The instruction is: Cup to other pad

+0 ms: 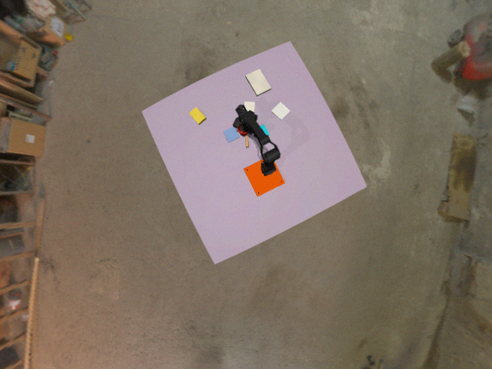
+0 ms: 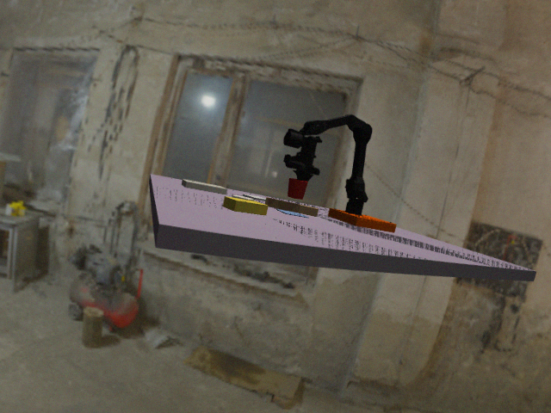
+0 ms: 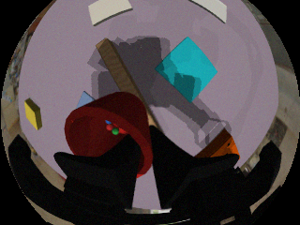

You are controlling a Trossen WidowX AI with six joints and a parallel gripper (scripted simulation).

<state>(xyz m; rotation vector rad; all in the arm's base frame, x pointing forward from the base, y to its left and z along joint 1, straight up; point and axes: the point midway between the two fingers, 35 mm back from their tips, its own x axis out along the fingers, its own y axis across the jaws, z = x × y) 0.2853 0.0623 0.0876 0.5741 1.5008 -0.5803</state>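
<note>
The cyan pad lies 10 cm to the right of my gripper tip and 10 cm below it. Also, from my gripper tip: wooden bar (2 cm ahead, 1 cm to the left, 8 cm below); then cup (2 cm ahead, 2 cm to the left); then blue pad (4 cm ahead, 11 cm to the left, 10 cm below).
</note>
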